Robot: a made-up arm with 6 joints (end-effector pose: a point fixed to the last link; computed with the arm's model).
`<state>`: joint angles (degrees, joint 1 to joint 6).
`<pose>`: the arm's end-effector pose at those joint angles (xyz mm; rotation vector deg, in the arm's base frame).
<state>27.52 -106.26 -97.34 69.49 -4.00 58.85</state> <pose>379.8 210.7 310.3 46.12 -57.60 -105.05</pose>
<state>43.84 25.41 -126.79 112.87 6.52 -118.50</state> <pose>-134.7 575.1 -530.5 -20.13 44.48 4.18</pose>
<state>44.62 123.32 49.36 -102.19 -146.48 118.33</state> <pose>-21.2 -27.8 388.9 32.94 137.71 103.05</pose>
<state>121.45 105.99 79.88 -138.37 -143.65 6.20</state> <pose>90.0 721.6 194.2 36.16 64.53 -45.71</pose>
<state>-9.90 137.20 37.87 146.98 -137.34 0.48</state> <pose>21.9 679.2 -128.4 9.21 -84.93 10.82</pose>
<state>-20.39 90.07 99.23 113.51 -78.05 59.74</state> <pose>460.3 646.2 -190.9 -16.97 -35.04 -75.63</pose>
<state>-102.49 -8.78 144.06 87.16 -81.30 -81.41</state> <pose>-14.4 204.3 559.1 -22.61 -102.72 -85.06</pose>
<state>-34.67 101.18 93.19 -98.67 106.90 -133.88</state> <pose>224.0 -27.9 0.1 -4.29 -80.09 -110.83</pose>
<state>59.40 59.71 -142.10 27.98 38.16 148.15</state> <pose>-209.4 169.1 -352.6 -70.75 12.59 15.55</pose>
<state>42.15 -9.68 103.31 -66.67 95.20 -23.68</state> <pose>331.7 553.0 123.7 -115.39 -110.26 50.43</pose>
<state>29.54 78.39 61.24 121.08 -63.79 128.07</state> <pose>-334.1 965.5 -128.0 -13.03 75.52 -31.89</pose>
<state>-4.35 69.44 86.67 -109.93 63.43 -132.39</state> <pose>-29.0 228.9 -462.6 -34.69 7.41 -88.23</pose>
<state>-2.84 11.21 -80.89 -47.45 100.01 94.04</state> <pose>-97.2 183.0 283.3 -103.55 47.75 39.91</pose>
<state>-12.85 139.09 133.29 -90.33 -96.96 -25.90</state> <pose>-119.9 709.9 -269.9 9.08 -94.53 64.74</pose>
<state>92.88 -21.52 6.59 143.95 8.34 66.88</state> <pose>9.3 728.5 -37.8 -3.71 23.38 -16.67</pose>
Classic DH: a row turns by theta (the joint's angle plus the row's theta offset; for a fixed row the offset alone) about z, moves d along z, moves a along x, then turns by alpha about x. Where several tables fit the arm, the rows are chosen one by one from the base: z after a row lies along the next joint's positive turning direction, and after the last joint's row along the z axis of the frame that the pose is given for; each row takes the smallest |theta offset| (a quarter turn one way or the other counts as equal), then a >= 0, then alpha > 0; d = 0 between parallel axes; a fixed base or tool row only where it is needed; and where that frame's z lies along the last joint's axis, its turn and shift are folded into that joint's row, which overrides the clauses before.
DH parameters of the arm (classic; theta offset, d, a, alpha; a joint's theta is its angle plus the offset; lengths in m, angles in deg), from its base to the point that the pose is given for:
base (fixed): 0 0.0645 0 -90
joint 1: 90 0.3424 0.0041 -90
joint 2: 0 -0.0819 -0.1165 90
joint 3: 29.08 0 0.0735 180
joint 4: -60.92 -0.1192 -0.1109 90
joint 5: 0 0.2275 -0.0211 90
joint 6: 0 0.2847 -0.0228 -90
tool (fixed): 180 -0.2947 0 0

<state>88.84 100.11 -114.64 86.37 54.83 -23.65</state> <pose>-435.0 419.8 -115.2 -73.40 134.77 -84.15</pose>
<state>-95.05 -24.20 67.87 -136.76 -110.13 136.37</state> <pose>37.8 562.7 -508.6 -15.13 -82.13 141.74</pose>
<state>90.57 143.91 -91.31 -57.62 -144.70 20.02</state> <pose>-134.6 532.6 -381.6 -31.66 -25.70 -6.15</pose>
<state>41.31 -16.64 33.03 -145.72 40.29 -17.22</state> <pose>150.6 708.4 251.2 -57.74 -141.62 7.17</pose>
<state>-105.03 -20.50 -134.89 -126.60 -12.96 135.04</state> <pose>-659.9 564.5 -41.3 1.71 23.65 25.78</pose>
